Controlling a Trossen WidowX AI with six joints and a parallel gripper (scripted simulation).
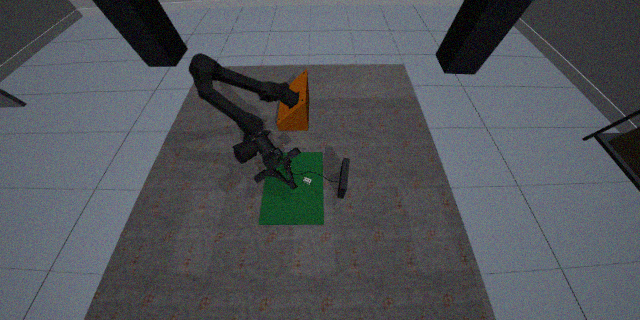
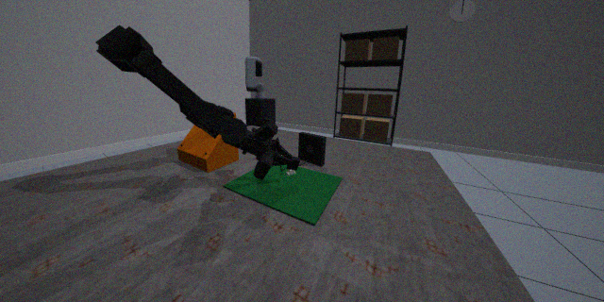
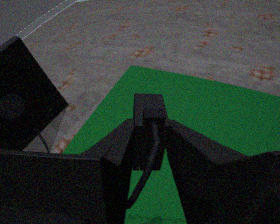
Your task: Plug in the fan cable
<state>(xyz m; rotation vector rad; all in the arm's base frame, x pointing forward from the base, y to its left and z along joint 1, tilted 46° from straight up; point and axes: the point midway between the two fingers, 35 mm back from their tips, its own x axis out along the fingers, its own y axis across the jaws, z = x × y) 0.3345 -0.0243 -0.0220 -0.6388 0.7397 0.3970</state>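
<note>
Right now the green board is 90 mm below my gripper tip and 20 mm behind it. The rest, counted from my gripper tip: white four-pin header (80 mm below, 50 mm to the left, 40 mm behind); then black plug (10 mm below); then black fan (180 mm to the left, 40 mm behind, 20 mm below).
</note>
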